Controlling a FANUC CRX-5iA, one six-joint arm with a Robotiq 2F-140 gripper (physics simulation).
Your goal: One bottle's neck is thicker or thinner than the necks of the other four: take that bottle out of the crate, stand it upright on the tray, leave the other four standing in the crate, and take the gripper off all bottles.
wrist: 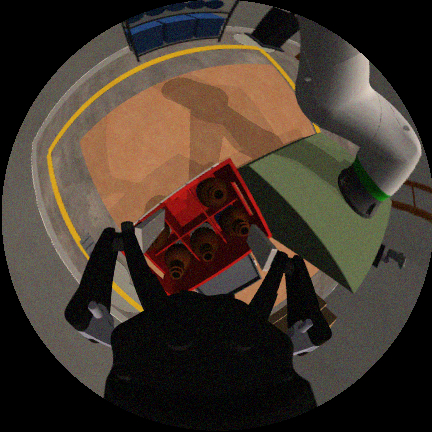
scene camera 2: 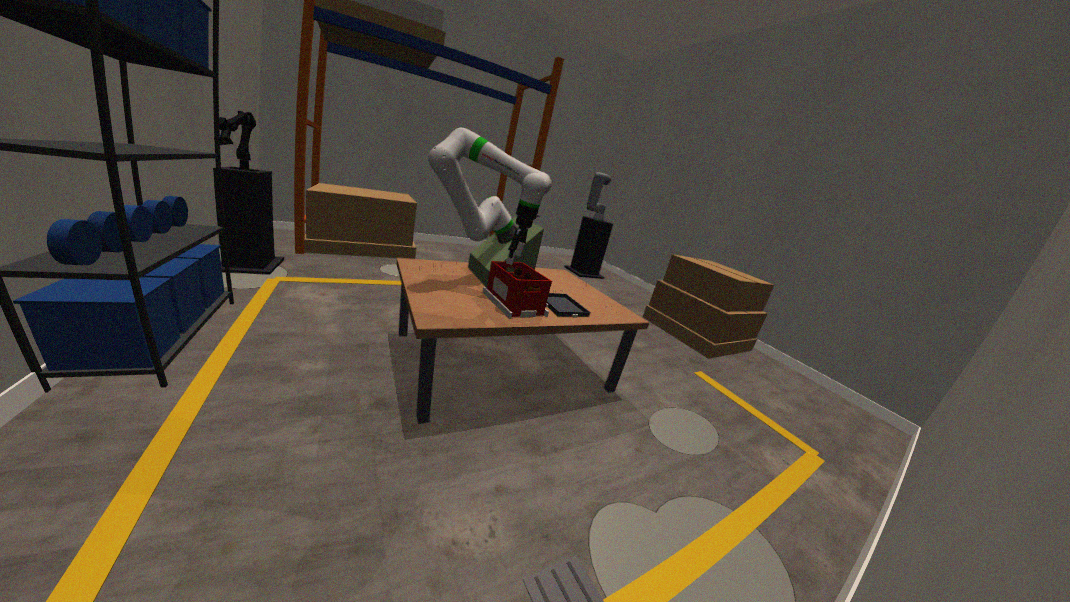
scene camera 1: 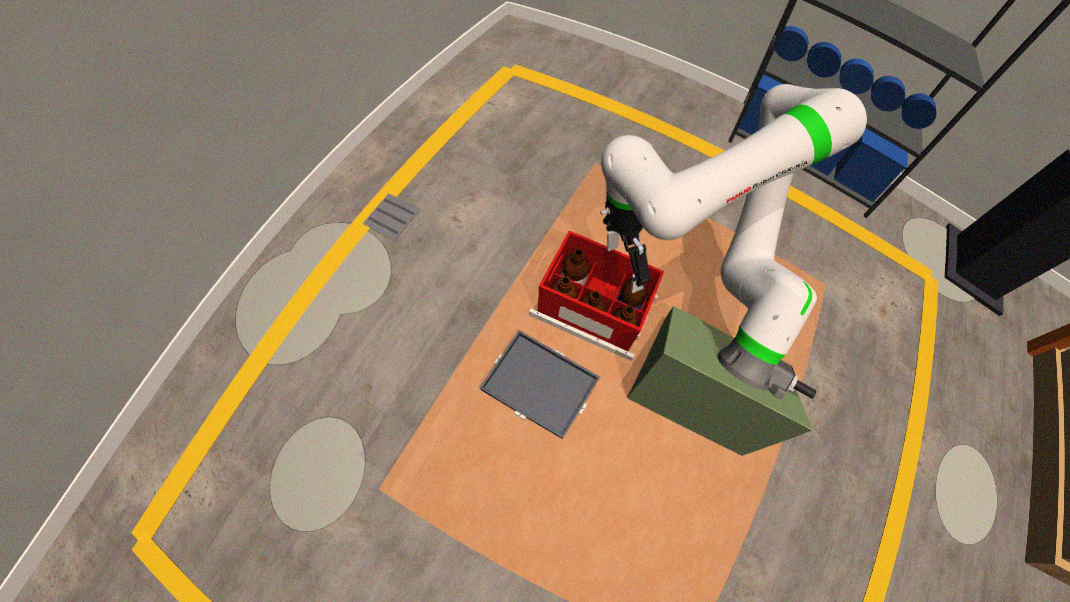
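Where they show: gripper, between the fingertips: [wrist: 207, 226] [scene camera 2: 513, 259] [scene camera 1: 624, 268]; arm's base, origin of its link: [wrist: 358, 192] [scene camera 2: 509, 235] [scene camera 1: 744, 371].
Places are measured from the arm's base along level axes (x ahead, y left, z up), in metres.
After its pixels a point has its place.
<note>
A red crate [scene camera 1: 549, 305] @[x 0.500, y 0.026, z -0.172 m] [scene camera 2: 531, 295] @[x 0.543, y -0.064, z -0.162 m] [wrist: 255, 205] @[x 0.273, y -0.083, z -0.089 m] holds five brown bottles. The tray-side row has three bottles [wrist: 236, 222] @[x 0.315, y -0.058, z -0.120 m] [wrist: 204, 242] @[x 0.399, y -0.045, z -0.137 m] [wrist: 177, 260] @[x 0.476, y -0.038, z -0.133 m]. The far row has one bottle [scene camera 1: 576, 263] @[x 0.495, y -0.099, z -0.129 m] [wrist: 161, 237] @[x 0.479, y -0.103, z -0.144 m] at the end away from the green block, partly hidden by a finger in the wrist view, an empty middle compartment, and one bottle [wrist: 212, 192] @[x 0.335, y -0.141, z -0.102 m] at the block end. Neck differences are too small to tell surely. The grey tray [scene camera 1: 538, 385] @[x 0.421, y 0.202, z -0.260 m] [scene camera 2: 570, 304] @[x 0.401, y 0.262, z -0.260 m] [wrist: 230, 276] @[x 0.402, y 0.206, z -0.259 m] carries no bottle. My gripper [scene camera 1: 624, 263] @[x 0.371, y -0.108, z -0.049 m] [wrist: 207, 226] @[x 0.371, y -0.108, z -0.049 m] is open and empty above the crate, pointing down.
A green block [scene camera 1: 718, 404] @[x 0.023, y 0.099, z -0.010 m] [wrist: 300, 190] @[x 0.163, y -0.066, z -0.075 m] stands beside the crate, with the arm's base on it. A pale rail [scene camera 1: 579, 333] @[x 0.401, y 0.026, z -0.236 m] runs along the crate's tray side. All stand on an orange-brown table [scene camera 1: 598, 486] @[x 0.146, y 0.353, z -0.264 m] [scene camera 2: 448, 306] @[x 0.456, y -0.409, z -0.265 m]. A black shelf rack with blue bins stands beyond the table.
</note>
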